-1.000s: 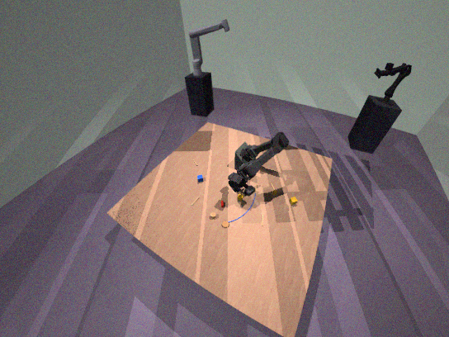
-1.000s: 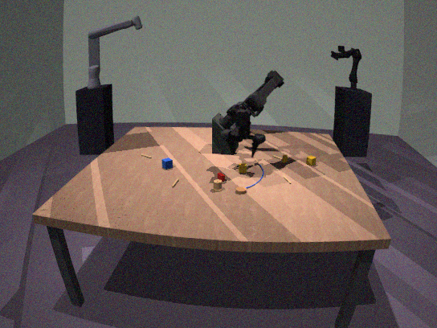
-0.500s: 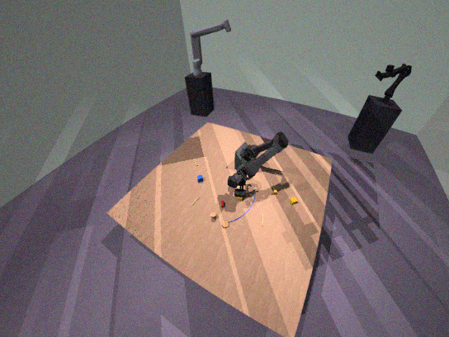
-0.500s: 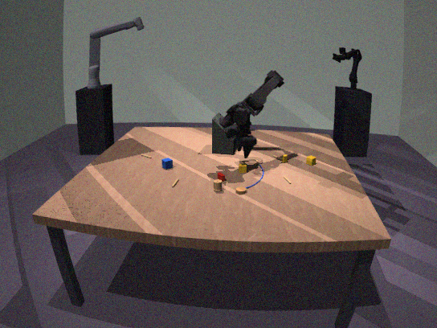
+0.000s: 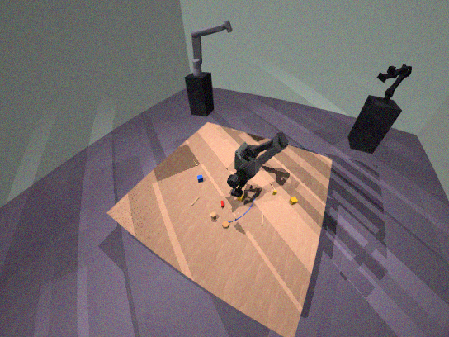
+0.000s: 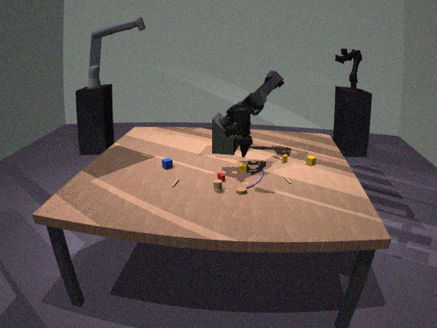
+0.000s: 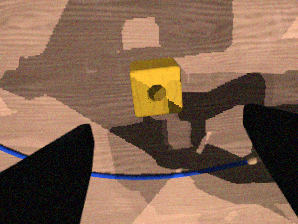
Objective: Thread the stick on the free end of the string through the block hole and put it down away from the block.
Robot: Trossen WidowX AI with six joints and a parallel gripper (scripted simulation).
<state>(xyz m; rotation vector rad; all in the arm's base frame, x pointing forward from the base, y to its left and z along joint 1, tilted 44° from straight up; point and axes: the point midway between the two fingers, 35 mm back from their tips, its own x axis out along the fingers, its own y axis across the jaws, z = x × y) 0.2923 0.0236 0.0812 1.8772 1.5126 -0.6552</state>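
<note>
Now: gripper tip 90 mm short of the red piece, 90 mm to the left of it and 70 mm above it. The rest, counted from my gripper tip: blue cube: 50 mm behind, 330 mm to the right, 60 mm below; then wooden cylinder: 190 mm ahead, 110 mm to the right, 60 mm below; then round wooden button: 210 mm ahead, 20 mm to the right, 70 mm below.
</note>
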